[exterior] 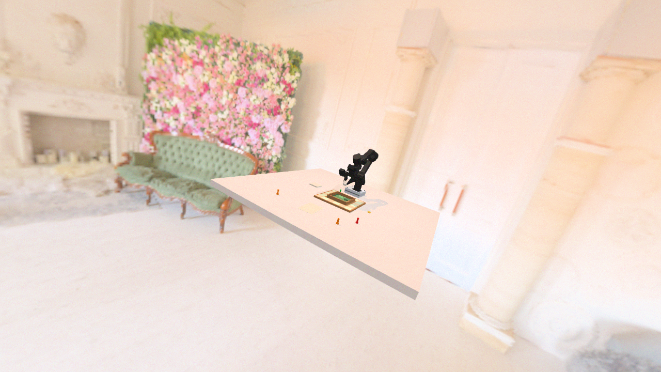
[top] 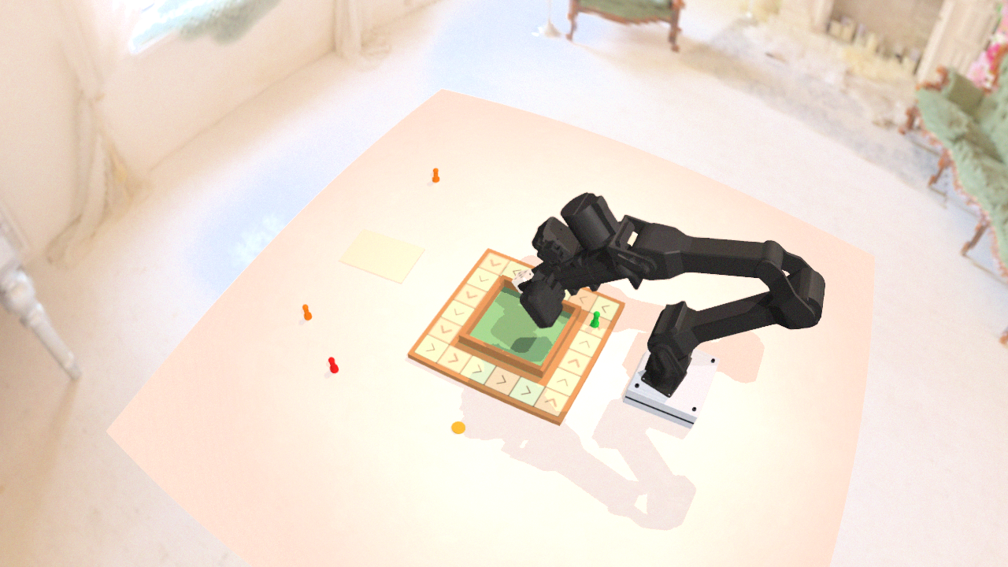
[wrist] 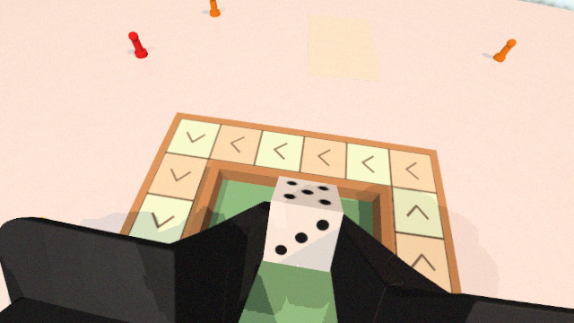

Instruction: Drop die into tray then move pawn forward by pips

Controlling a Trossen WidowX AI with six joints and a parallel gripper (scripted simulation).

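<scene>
My gripper tip is now right at the white die. Round my gripper tip: green pawn (10 cm behind, 9 cm to the right, 10 cm below); then yellow disc (5 cm behind, 22 cm to the left, 13 cm below); then green dice tray (12 cm below).
</scene>
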